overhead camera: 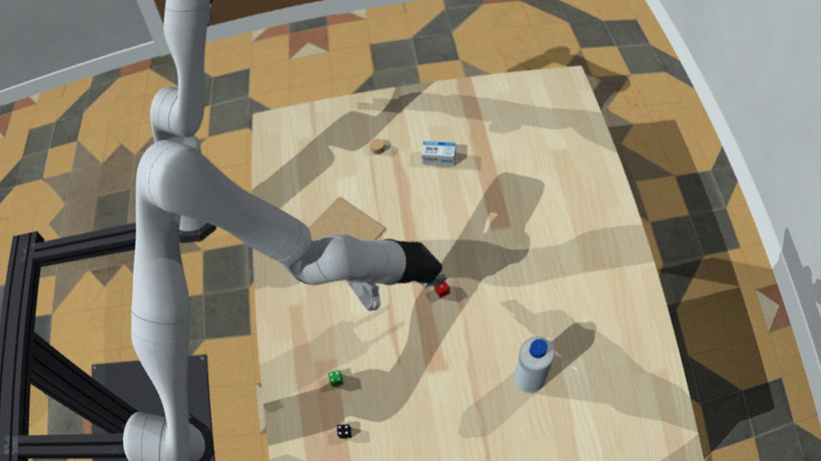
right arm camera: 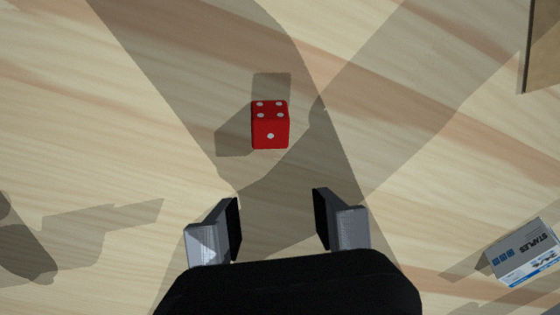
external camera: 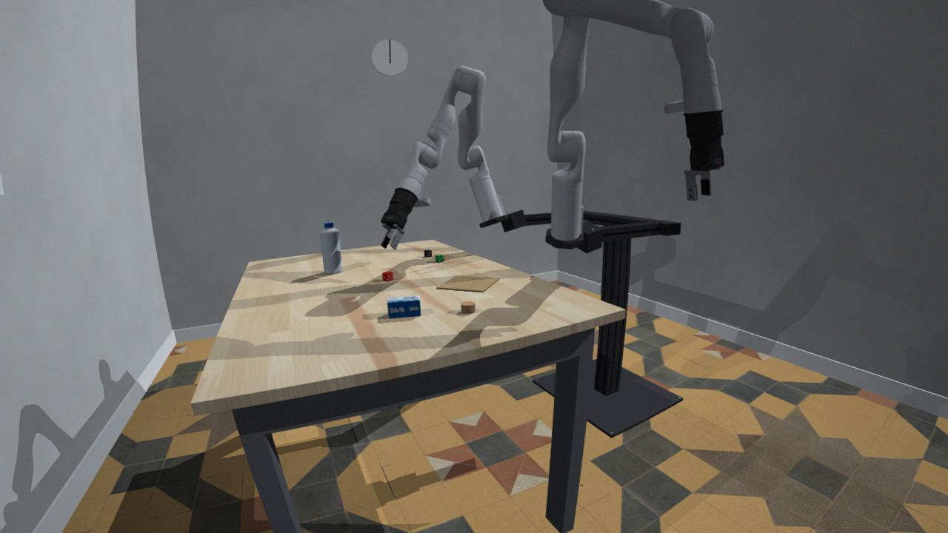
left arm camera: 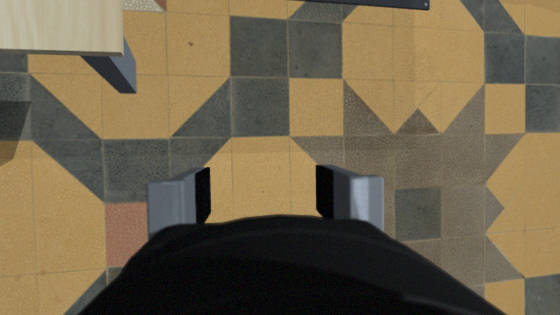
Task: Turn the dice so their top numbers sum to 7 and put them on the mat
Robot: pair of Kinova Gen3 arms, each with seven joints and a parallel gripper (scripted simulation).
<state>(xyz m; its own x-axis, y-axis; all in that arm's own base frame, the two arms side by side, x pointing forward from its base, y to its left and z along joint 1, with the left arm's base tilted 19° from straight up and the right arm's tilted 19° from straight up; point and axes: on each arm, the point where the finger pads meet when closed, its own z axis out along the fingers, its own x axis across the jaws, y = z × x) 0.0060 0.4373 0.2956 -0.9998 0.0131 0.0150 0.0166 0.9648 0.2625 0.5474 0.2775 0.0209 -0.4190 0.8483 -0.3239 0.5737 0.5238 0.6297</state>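
The red die is 100 mm below my right hand, 20 mm ahead of it and 10 mm to the left of it. Round my right hand: green die (210 mm behind, 170 mm to the right, 100 mm below); then brown square mat (190 mm behind, 180 mm to the left, 110 mm below); then white bottle (210 mm to the right, 180 mm ahead, 30 mm below).
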